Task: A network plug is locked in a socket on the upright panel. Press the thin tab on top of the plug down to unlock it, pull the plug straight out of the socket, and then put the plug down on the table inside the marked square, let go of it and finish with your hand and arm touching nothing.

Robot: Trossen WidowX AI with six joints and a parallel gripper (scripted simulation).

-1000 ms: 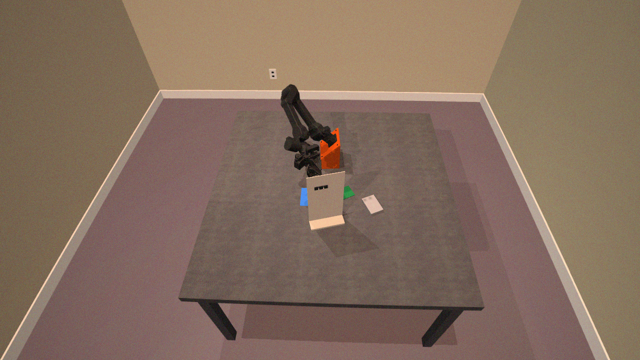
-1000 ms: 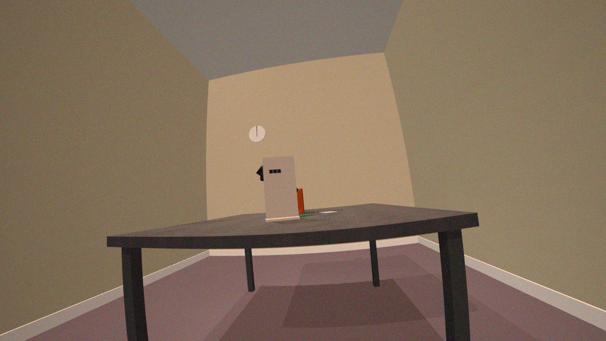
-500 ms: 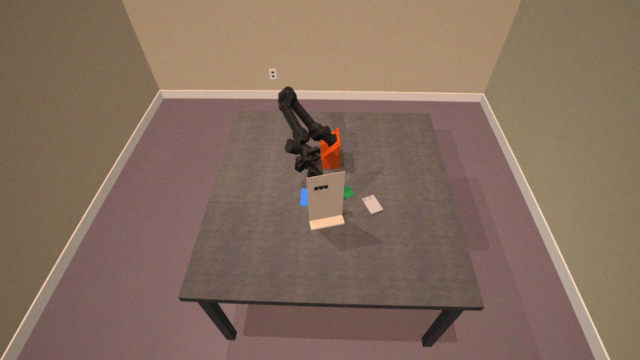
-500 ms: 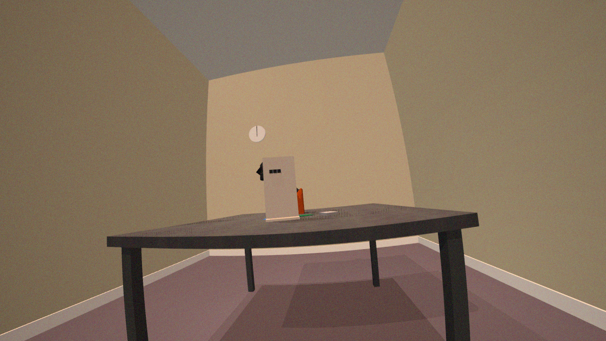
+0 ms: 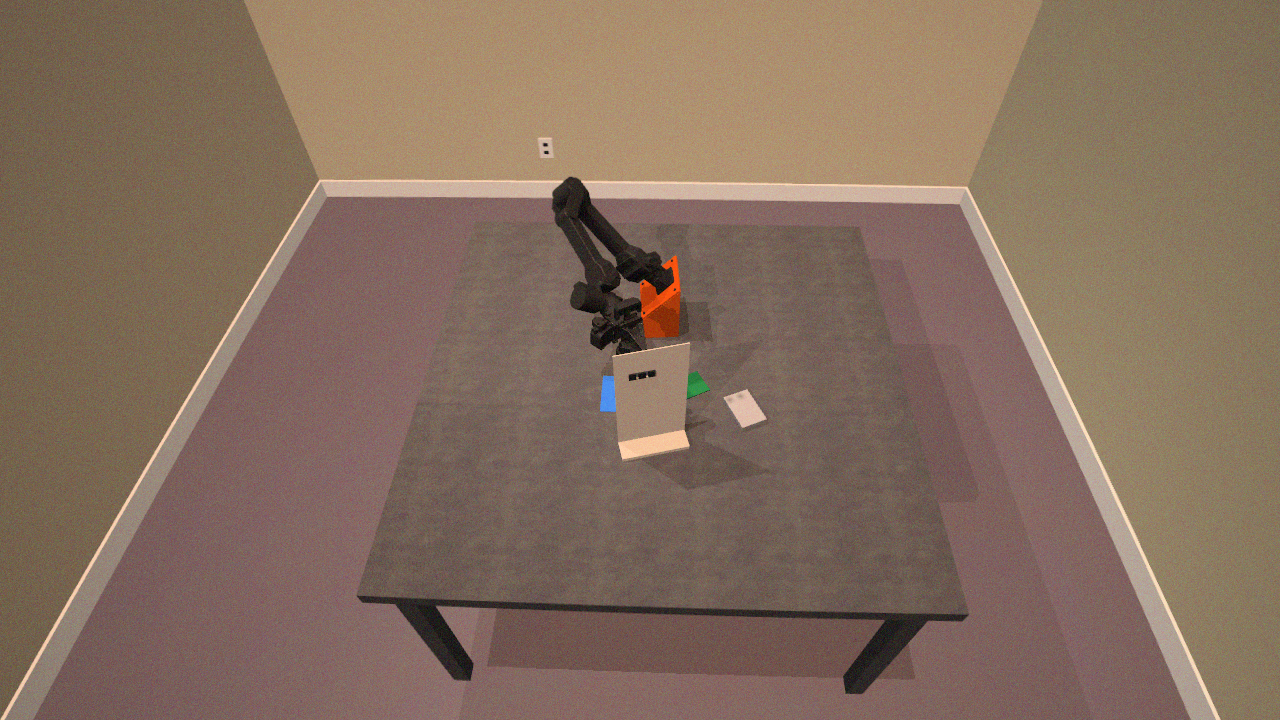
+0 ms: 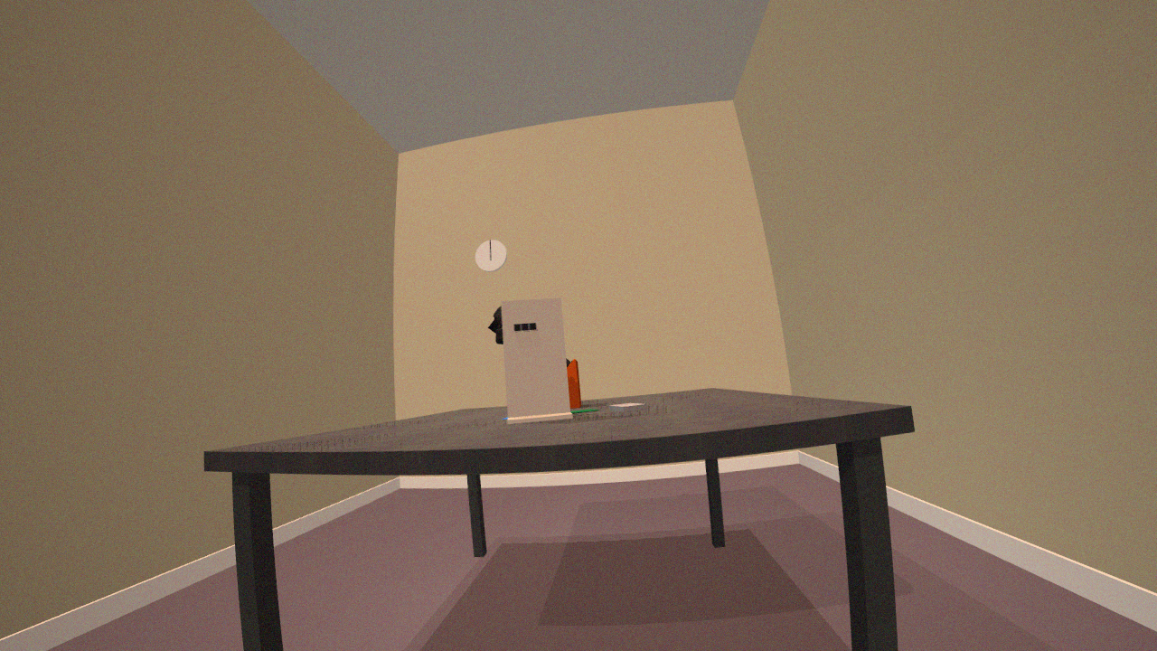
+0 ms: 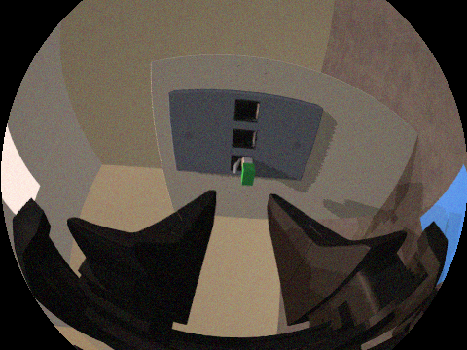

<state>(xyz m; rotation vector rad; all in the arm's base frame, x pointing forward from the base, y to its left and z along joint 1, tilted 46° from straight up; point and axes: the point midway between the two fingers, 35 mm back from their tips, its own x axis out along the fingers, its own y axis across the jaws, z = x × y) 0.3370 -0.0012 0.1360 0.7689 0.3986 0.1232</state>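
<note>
My gripper tip is now 40 mm short of the green plug and 10 mm to the right of it. From my gripper tip the other things lie so: beige panel: 100 mm below, 60 mm ahead; blue square: 260 mm below, 90 mm behind, 50 mm to the right.
</note>
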